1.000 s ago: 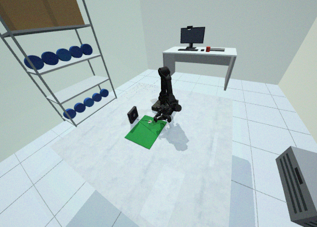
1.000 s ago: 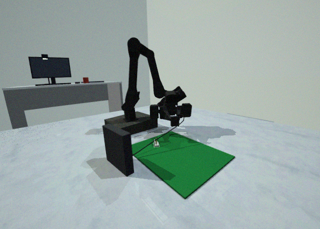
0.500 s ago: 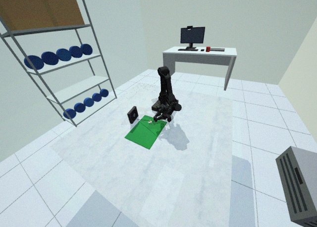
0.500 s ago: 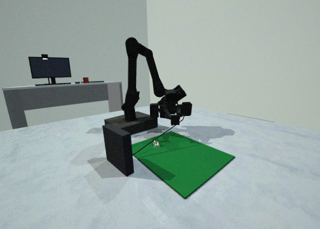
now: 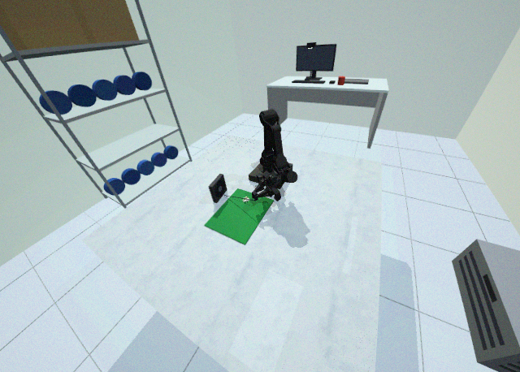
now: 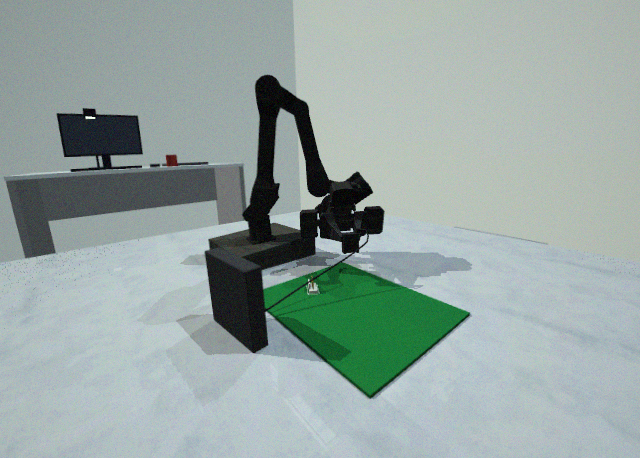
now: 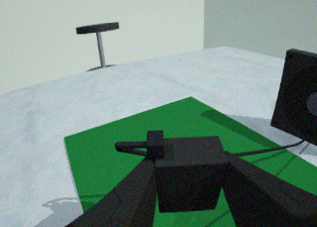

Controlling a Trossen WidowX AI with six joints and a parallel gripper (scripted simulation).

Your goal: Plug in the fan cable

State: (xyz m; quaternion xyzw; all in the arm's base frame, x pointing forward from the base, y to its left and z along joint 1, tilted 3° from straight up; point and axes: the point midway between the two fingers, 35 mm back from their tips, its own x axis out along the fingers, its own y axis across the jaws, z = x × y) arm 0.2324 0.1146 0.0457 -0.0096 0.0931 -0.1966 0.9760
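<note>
The green board lies 7 cm ahead of my gripper tip, 5 cm to the right of it and 11 cm below it. Also, from my gripper tip: white four-pin header: 1 cm behind, 8 cm to the right, 10 cm below; then black plug: 1 cm below; then black fan: 4 cm ahead, 23 cm to the right, 4 cm below.
</note>
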